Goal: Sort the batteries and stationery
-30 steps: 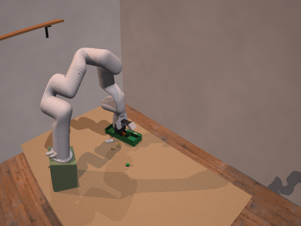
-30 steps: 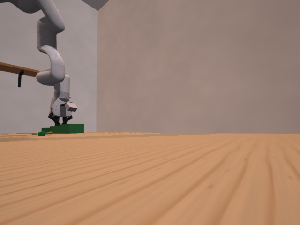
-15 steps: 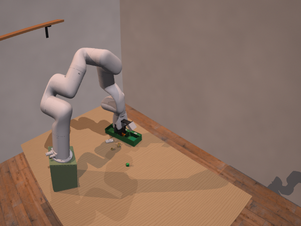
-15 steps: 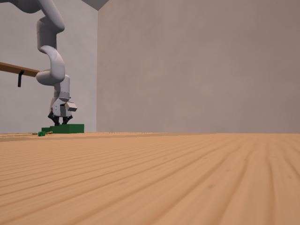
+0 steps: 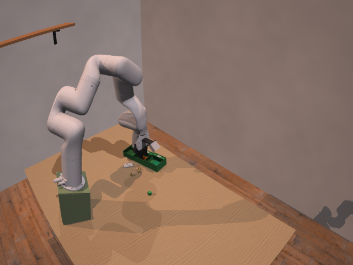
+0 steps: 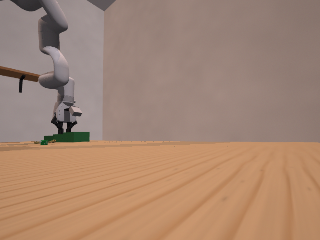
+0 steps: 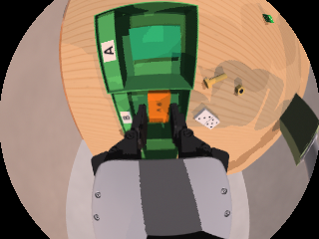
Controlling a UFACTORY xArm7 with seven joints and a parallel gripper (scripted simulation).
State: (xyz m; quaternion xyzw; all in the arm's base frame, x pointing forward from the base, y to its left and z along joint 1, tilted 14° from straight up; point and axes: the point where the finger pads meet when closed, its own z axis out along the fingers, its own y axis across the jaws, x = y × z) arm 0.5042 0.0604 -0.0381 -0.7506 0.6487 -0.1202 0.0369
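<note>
Right now my hand is 3 cm above the tray and 1 cm short of it. From my hand the other things lie so: white flat thing 9 cm behind, 4 cm below, 3 cm to the left; orange block 3 cm below, 1 cm to the left; flat green block 8 cm to the right, 4 cm below, 1 cm ahead.
</note>
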